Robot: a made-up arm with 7 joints.
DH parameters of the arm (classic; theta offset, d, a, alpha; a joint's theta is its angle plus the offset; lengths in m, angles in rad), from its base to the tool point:
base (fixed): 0 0 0 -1.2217
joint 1: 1.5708 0 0 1.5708
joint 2: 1.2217 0 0 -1.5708
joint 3: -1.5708 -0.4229 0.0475 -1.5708
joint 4: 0 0 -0.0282 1.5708
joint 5: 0 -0.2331 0 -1.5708
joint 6: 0 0 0 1.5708
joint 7: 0 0 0 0
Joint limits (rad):
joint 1: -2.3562..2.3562
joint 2: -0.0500..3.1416
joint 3: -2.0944..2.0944
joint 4: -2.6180..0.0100
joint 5: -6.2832..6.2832
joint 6: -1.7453..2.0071
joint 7: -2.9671..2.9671
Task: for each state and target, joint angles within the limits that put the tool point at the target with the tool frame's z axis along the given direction. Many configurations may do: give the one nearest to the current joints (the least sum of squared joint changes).
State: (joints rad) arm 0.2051 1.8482 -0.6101 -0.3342 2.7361 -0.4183 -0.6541
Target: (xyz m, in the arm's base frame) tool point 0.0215 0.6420 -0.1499 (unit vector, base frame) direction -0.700 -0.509 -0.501
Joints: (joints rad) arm 0.0640 1.4748 -1.0919 -0.3312 1.9417 -1.2154 -0.6541
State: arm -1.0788 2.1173 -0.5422 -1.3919 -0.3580 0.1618 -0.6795
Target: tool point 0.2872 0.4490 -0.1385 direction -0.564 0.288 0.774
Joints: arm -0.5334 1.6071 -1.1883 -1.4610 -0.5145 -0.4221 -0.6795
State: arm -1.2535 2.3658 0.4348 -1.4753 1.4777 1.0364 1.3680
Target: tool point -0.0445 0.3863 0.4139 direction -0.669 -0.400 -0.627
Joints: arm -1.2671 1.8843 0.5343 -1.3566 0.9464 1.1367 1.3680
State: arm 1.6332 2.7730 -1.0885 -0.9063 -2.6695 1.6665 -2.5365
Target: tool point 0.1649 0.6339 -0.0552 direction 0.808 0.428 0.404
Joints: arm 2.3206 2.5354 -0.7898 -0.4328 -2.5851 1.9846 -2.5365
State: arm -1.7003 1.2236 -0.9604 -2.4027 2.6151 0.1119 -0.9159
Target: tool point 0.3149 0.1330 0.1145 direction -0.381 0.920 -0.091
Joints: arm -1.3831 1.4734 -1.0261 -2.3637 2.6044 -0.1385 -0.9159
